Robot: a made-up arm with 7 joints. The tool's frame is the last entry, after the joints.
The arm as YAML. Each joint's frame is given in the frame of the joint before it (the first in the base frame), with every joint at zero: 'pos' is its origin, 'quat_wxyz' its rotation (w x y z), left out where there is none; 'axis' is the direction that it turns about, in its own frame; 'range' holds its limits. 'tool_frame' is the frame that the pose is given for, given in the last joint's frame.
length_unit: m
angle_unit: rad
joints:
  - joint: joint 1
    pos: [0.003, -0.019, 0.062]
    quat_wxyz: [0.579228, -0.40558, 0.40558, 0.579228]
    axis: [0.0, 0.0, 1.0]
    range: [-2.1, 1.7]
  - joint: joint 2
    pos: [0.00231, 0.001, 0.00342]
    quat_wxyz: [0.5, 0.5, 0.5, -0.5]
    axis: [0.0, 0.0, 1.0]
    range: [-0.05, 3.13]
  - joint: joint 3
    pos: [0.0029, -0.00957, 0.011]
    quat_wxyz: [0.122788, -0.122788, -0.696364, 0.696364]
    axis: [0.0, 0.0, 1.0]
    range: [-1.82, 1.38]
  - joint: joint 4
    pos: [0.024, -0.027, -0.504]
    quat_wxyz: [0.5, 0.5, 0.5, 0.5]
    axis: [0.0, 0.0, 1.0]
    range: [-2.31, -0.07]
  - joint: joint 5
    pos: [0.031, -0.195, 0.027]
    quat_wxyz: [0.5, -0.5, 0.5, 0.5]
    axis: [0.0, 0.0, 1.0]
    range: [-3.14, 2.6]
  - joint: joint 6
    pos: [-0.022, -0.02, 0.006]
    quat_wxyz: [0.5, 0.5, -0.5, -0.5]
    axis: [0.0, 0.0, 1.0]
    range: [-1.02, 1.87]
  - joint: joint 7
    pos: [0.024, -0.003, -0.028]
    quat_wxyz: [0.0, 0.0, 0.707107, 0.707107]
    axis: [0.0, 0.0, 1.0]
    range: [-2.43, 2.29]
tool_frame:
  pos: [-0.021, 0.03, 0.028]
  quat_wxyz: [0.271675, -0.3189, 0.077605, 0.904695]
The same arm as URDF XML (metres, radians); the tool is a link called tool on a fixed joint. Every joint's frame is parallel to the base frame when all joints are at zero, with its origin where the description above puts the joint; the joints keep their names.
<robot name="arm">
<joint name="joint 1" type="revolute"><parent link="base"/><child link="link1"/><origin xyz="0.003 -0.019 0.062" rpy="0 0 0"/><axis xyz="0 0.9397 0.342"/><limit lower="-2.1" upper="1.7"/></joint>
<joint name="joint 2" type="revolute"><parent link="link1"/><child link="link2"/><origin xyz="-0.001 0.004 -0.001" rpy="0 0 0"/><axis xyz="1 0 0"/><limit lower="-0.05" upper="3.13"/></joint>
<joint name="joint 3" type="revolute"><parent link="link2"/><child link="link3"/><origin xyz="0.011 -0.006 0.008" rpy="0 0 0"/><axis xyz="0 0 1"/><limit lower="-1.82" upper="1.38"/></joint>
<joint name="joint 4" type="revolute"><parent link="link3"/><child link="link4"/><origin xyz="0.027 0.024 -0.504" rpy="0 0 0"/><axis xyz="0 1 0"/><limit lower="-2.31" upper="-0.07"/></joint>
<joint name="joint 5" type="revolute"><parent link="link4"/><child link="link5"/><origin xyz="-0.031 0.027 -0.195" rpy="0 0 0"/><axis xyz="0 0 1"/><limit lower="-3.14" upper="2.6"/></joint>
<joint name="joint 6" type="revolute"><parent link="link5"/><child link="link6"/><origin xyz="-0.02 0.022 0.006" rpy="0 0 0"/><axis xyz="0 1 0"/><limit lower="-1.02" upper="1.87"/></joint>
<joint name="joint 7" type="revolute"><parent link="link6"/><child link="link7"/><origin xyz="-0.024 -0.028 -0.003" rpy="0 0 0"/><axis xyz="0 0 1"/><limit lower="-2.43" upper="2.29"/></joint>
<joint name="tool_fixed" type="fixed"><parent link="link7"/><child link="tool"/><origin xyz="-0.021 0.03 0.028" rpy="-0.0419 0.6677 2.5436"/></joint>
<link name="base"/>
<link name="link1"/>
<link name="link2"/>
<link name="link3"/>
<link name="link4"/>
<link name="link5"/>
<link name="link6"/>
<link name="link7"/>
<link name="tool"/>
</robot>

